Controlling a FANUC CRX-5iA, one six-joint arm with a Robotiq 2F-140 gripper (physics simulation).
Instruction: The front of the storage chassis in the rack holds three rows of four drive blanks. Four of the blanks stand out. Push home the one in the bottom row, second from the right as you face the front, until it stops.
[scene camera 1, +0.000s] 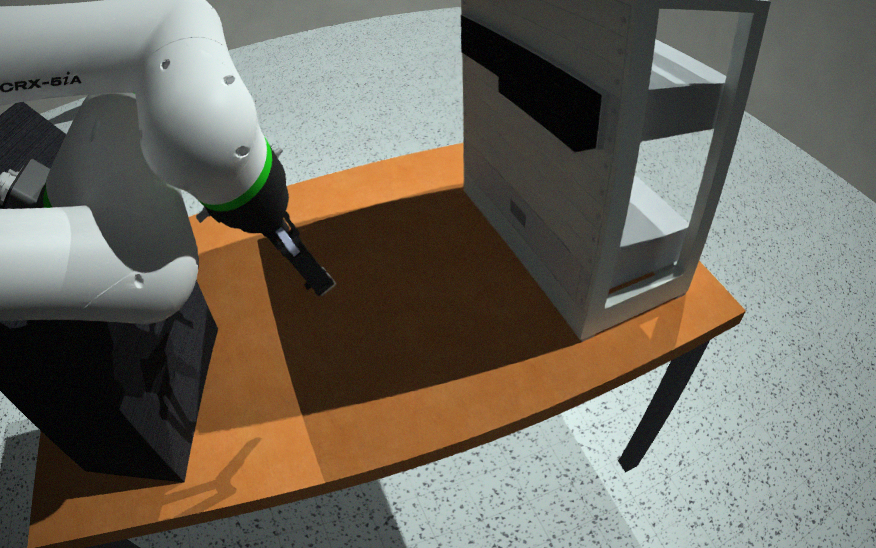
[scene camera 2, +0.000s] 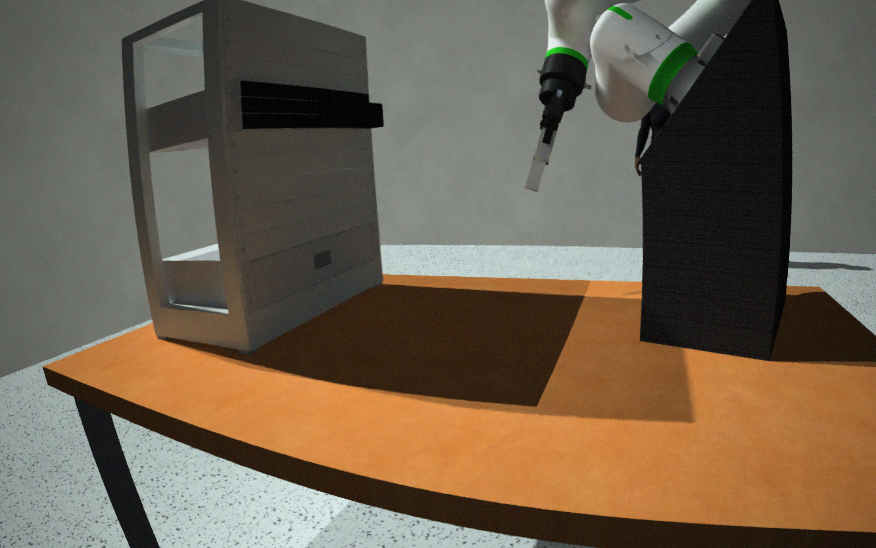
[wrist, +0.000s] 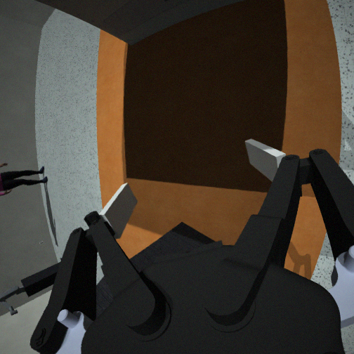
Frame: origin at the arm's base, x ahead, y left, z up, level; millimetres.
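Seen in the pictures: gripper, fingertip midpoint: (scene camera 2: 535, 175); arm's base, origin of the base link: (scene camera 2: 708, 101).
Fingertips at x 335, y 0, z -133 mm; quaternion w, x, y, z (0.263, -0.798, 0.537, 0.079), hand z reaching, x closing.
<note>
Offsets run from my fingertips to a thing's top centre. "*": to the spot under its first point. Level surfaces: height alone.
The storage chassis (scene camera 1: 549, 106) (scene camera 2: 290, 106) is a black band across the upper part of the grey rack (scene camera 1: 597, 277) (scene camera 2: 233, 258). Its front is too dark to tell the rows and single drive blanks apart, so the bottom-row blank second from the right cannot be made out. A black part {* dx +374, dy -35, dz +153 mm} (scene camera 2: 375, 115) juts out at the chassis's far end in scene camera 2. My gripper (scene camera 1: 321, 284) (scene camera 2: 532, 177) (wrist: 187, 172) is open and empty, pointing down, well apart from the rack on the robot's side. Its fingers overlap in both scene views; the wrist view shows them wide apart.
The rack stands on an orange table {dz -258 mm} (scene camera 1: 387, 429) (scene camera 2: 452, 445) (wrist: 112, 115). A dark robot pedestal (scene camera 1: 155, 361) (scene camera 2: 710, 226) stands at the opposite end. The rack's lower front has a panel with a small grey plate {* dx +406, dy +148, dz -137 mm} (scene camera 1: 518, 211) (scene camera 2: 322, 259). A person's legs (wrist: 25, 178) show beyond the table.
</note>
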